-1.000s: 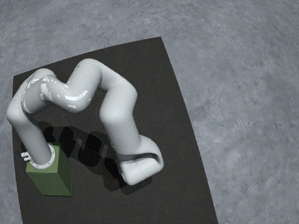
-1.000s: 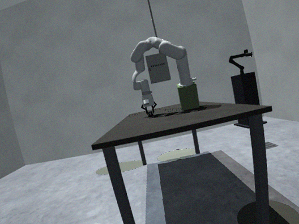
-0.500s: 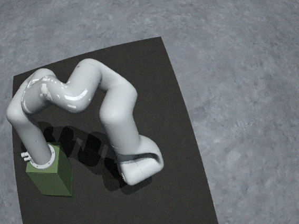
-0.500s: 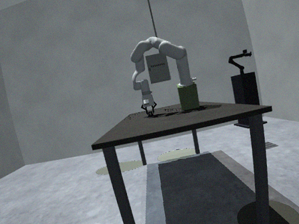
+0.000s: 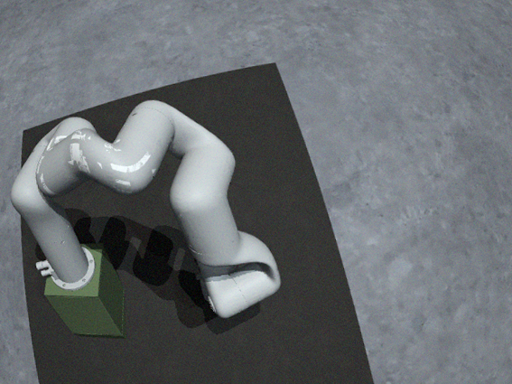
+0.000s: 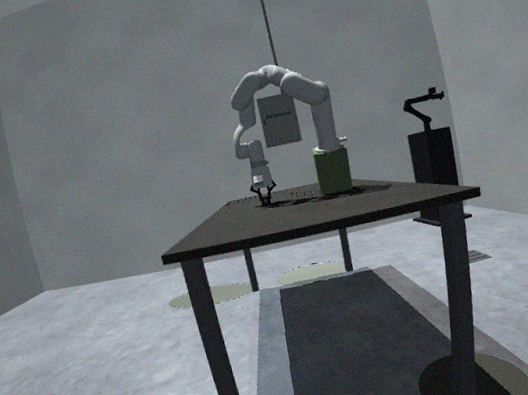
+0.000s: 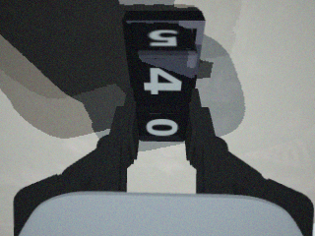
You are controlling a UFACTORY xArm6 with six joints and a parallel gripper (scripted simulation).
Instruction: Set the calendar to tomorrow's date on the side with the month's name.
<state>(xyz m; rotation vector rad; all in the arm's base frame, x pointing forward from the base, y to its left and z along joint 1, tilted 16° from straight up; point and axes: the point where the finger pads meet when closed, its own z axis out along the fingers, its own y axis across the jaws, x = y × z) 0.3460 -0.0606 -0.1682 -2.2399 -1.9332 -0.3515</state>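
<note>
Now: the dark tray 30 mm below my hand and 20 mm to the left of it.
</note>
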